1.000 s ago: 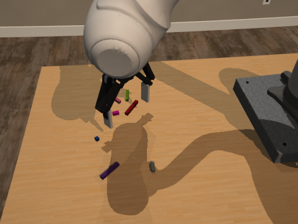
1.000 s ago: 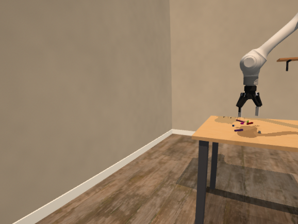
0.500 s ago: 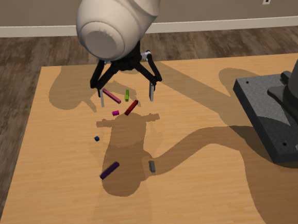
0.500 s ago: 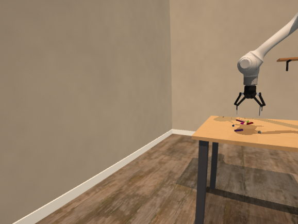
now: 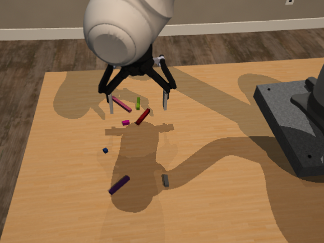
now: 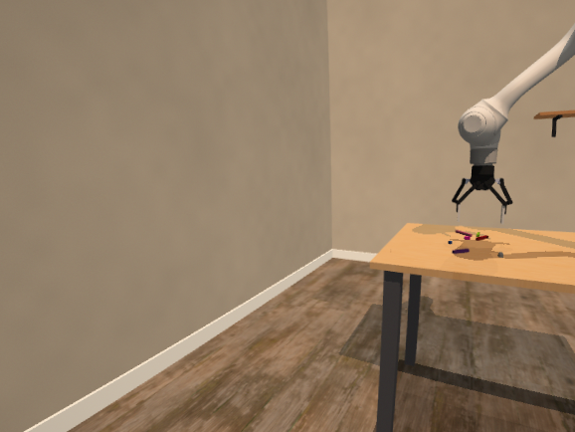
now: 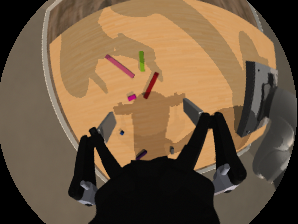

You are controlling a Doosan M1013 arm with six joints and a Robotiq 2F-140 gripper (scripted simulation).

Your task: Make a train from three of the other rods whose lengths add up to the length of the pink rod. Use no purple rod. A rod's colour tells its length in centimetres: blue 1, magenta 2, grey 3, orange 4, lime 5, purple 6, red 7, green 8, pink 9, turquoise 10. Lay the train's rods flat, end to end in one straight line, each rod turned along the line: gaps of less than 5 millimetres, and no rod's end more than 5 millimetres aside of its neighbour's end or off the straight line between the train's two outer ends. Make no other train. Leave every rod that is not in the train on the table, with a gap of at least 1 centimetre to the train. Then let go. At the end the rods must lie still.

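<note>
Now: the blue rod 110 mm ahead of my hand, 70 mm to the left of it and 80 mm below it. From my hand the other things lie so: lime rod: 20 mm behind, 100 mm to the right, 80 mm below; then magenta rod: 40 mm ahead, 20 mm to the right, 80 mm below; then red rod: 20 mm behind, 30 mm to the right, 80 mm below.
</note>
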